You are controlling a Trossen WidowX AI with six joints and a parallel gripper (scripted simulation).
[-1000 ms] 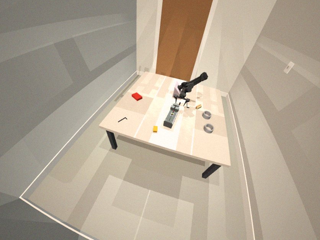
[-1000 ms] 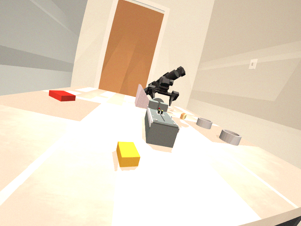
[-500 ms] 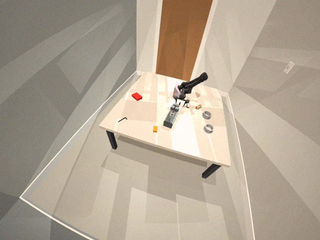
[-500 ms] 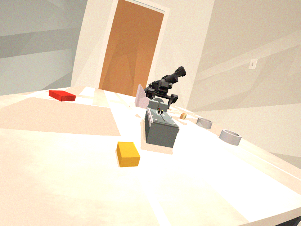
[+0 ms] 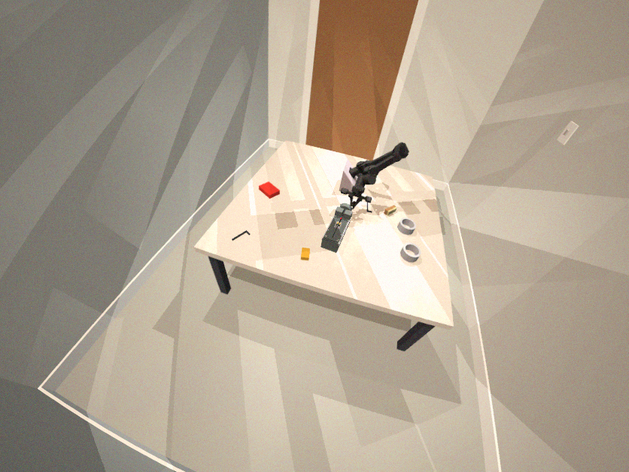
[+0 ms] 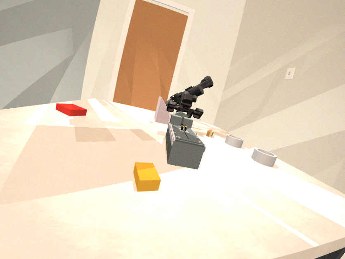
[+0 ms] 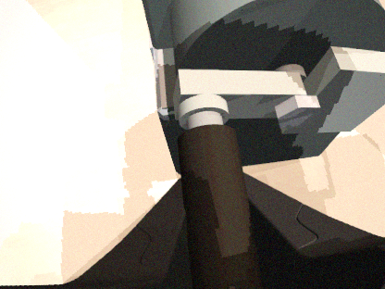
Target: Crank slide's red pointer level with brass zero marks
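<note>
My gripper tip is 12 cm short of the red pointer, 5 cm to the left of it and 1 cm below it. Also, from my gripper tip: dark brown crank handle (2 cm behind, 2 cm above); yellow block (36 cm ahead, 18 cm to the right, 6 cm below); tan block (25 cm to the left, 15 cm behind, 5 cm below).
</note>
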